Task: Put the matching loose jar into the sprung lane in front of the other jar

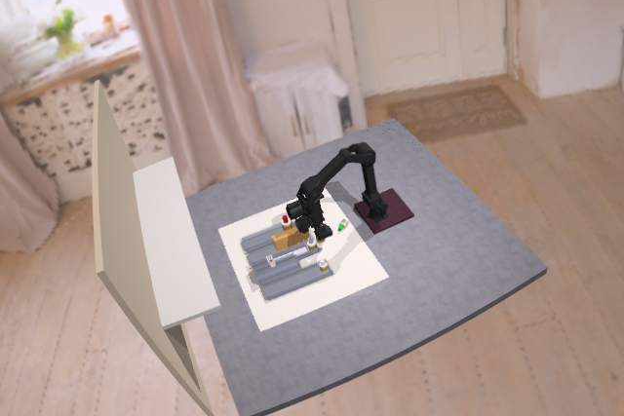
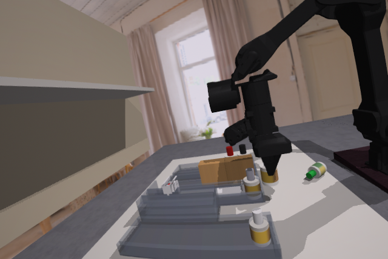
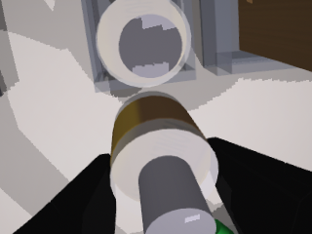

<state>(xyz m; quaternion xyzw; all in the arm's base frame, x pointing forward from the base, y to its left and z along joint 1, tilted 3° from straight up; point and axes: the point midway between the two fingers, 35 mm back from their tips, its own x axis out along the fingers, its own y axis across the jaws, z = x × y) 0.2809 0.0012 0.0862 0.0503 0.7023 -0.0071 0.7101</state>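
Now: the green-capped jar 12 cm behind my gripper tip, 4 cm to the right of it and 5 cm below it. The rest, counted from my gripper tip: pale pusher plate: 15 cm ahead, 2 cm to the left, 1 cm below; red mark: 23 cm ahead, 2 cm to the left, 1 cm above; grey lane: 19 cm ahead, 1 cm to the left, 4 cm below.
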